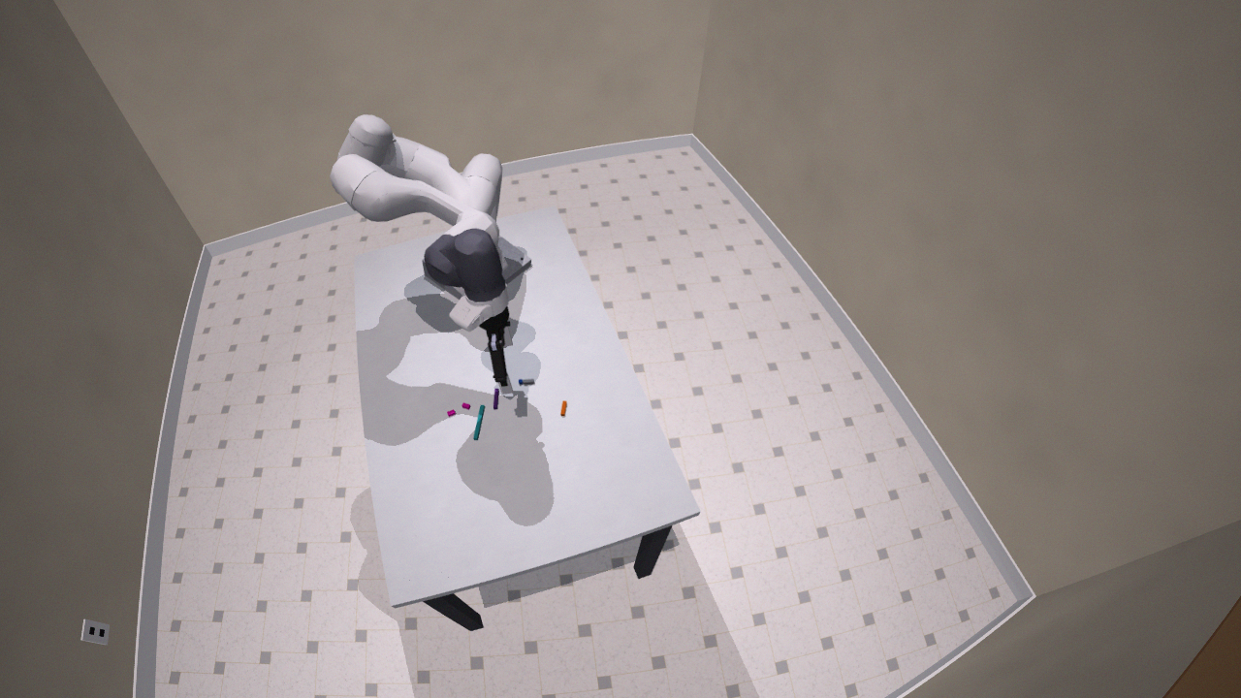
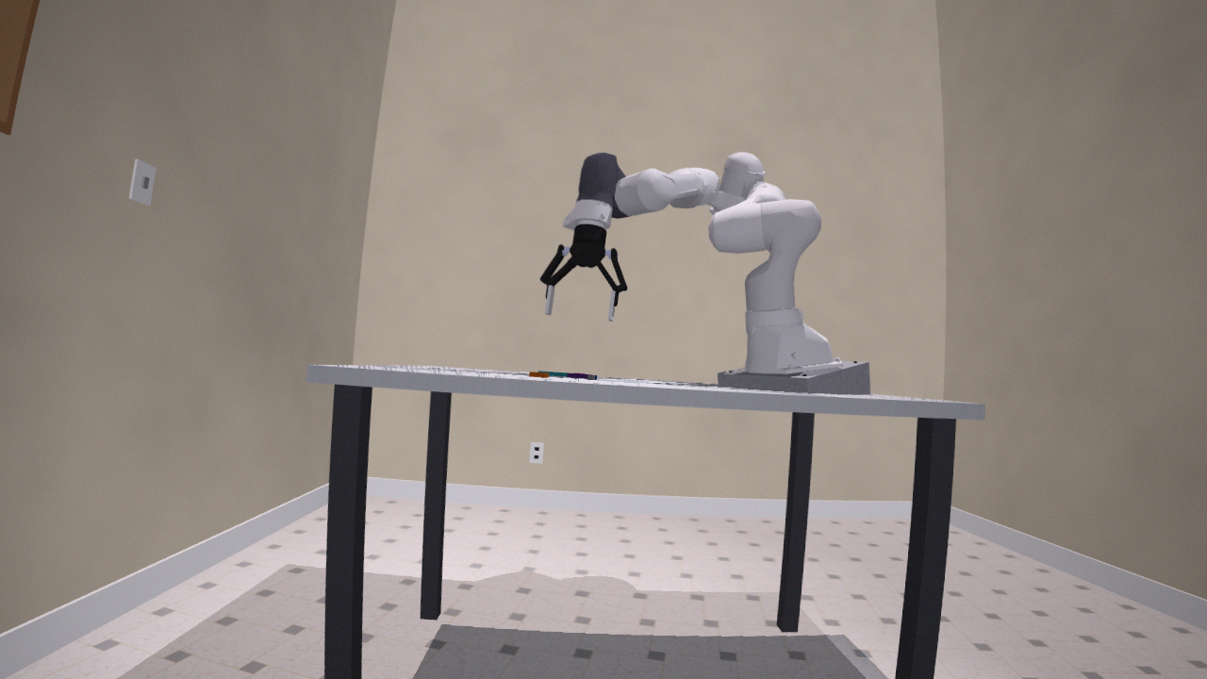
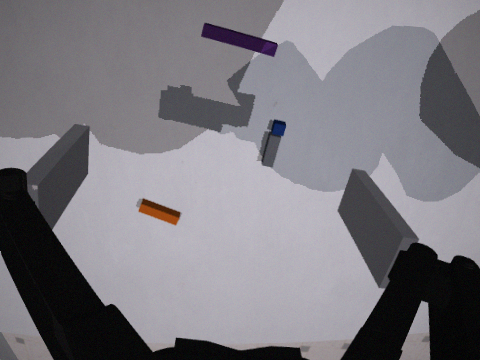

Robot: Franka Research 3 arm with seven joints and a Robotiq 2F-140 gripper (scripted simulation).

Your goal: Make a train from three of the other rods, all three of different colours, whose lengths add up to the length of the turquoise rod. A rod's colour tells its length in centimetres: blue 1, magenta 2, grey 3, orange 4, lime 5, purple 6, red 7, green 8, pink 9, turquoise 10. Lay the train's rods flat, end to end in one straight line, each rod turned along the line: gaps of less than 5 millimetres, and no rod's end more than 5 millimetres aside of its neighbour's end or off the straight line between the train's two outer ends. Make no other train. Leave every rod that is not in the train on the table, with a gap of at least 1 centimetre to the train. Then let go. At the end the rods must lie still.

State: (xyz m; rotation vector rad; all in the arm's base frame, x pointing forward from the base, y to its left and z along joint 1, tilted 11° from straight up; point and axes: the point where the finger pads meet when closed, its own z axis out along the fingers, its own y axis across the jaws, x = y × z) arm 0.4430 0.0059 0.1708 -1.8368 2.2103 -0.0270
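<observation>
My gripper is now 1 cm past the purple rod, 5 cm to the left of it and 14 cm above it. From my hand the other things lie so: turquoise rod (5 cm ahead, 10 cm to the right, 14 cm below); grey rod (4 cm behind, 5 cm to the left, 14 cm below); blue rod (4 cm behind, 3 cm to the left, 14 cm below).
</observation>
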